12 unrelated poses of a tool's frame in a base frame.
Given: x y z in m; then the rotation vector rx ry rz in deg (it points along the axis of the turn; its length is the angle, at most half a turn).
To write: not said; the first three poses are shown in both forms.
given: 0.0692 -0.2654 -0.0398 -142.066 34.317 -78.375
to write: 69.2 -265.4 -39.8 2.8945 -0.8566 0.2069 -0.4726
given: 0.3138 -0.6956 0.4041 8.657 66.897 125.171
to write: 313.8 -695.6 404.1 2.4817 0.0609 0.4705 0.8803
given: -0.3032 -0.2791 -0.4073 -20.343 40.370 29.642
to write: -303.2 -279.1 -407.3 0.9435 -0.3763 0.7468 0.5483
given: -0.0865 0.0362 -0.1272 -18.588 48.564 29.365
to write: -86.5 36.2 -127.2 1.0423 -0.3113 0.8132 0.4917
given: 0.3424 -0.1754 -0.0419 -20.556 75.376 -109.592
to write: 342.4 -175.4 -41.9 2.3490 -0.1527 0.5600 -0.8143
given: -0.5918 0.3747 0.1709 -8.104 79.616 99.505
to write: -591.8 374.7 170.9 2.2287 -0.0635 0.6235 0.7792
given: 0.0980 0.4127 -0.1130 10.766 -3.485 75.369
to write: 98.0 412.7 -113.0 1.3302 0.1413 -0.0457 0.9889
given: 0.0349 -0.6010 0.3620 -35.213 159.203 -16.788
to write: 34.9 -601.0 362.0 2.8608 -0.2148 0.9713 -0.1024
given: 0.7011 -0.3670 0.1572 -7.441 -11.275 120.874
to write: 701.1 -367.0 157.2 2.1228 -0.0612 -0.0927 0.9938
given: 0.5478 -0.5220 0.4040 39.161 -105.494 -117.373
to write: 547.8 -522.0 404.0 2.8379 0.2408 -0.6488 -0.7218
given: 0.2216 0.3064 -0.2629 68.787 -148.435 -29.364
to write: 221.6 306.4 -262.9 2.9010 0.4138 -0.8930 -0.1767
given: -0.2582 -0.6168 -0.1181 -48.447 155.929 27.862
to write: -258.2 -616.8 -118.1 2.8910 -0.2925 0.9414 0.1682
